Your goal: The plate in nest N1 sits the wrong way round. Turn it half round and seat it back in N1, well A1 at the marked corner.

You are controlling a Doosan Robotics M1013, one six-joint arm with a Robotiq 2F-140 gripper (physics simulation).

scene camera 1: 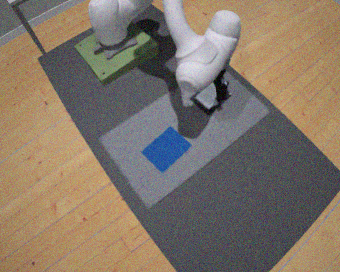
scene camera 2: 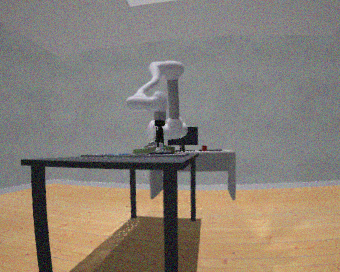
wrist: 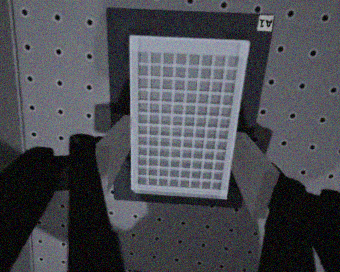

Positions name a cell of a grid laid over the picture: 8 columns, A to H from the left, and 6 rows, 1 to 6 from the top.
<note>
I see my gripper (wrist: E4), a well plate (wrist: E3) and a blue nest (scene camera 1: E4).
</note>
